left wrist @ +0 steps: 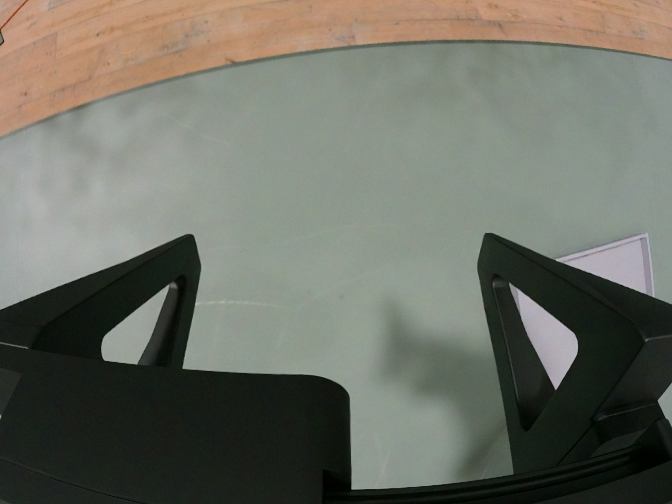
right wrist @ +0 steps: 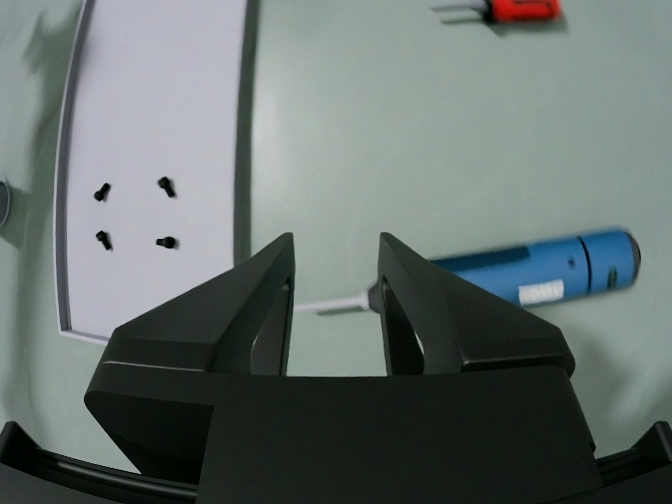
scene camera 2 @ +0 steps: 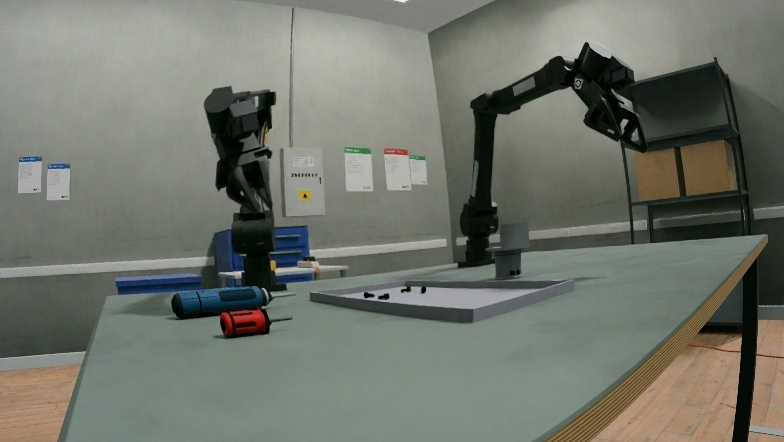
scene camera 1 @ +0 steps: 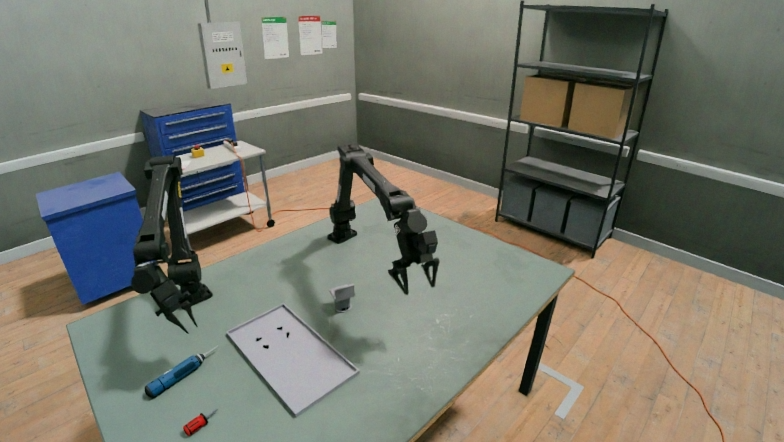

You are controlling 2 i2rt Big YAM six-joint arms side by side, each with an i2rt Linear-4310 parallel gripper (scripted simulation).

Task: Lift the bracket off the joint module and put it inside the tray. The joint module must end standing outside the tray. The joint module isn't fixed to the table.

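Observation:
Scene camera 2 shows my left gripper (scene camera 2: 633,144), my right gripper (scene camera 2: 264,209) and a blue electric screwdriver (scene camera 2: 192,304). In scene camera 1: a tray (scene camera 1: 303,366), the blue electric screwdriver (scene camera 1: 154,388) and my left gripper (scene camera 1: 420,289). The right wrist view shows the tray (right wrist: 147,96) and the screwdriver (right wrist: 535,277). The left wrist view shows my left gripper (left wrist: 339,249); the blue electric screwdriver is out of frame in the left wrist view.

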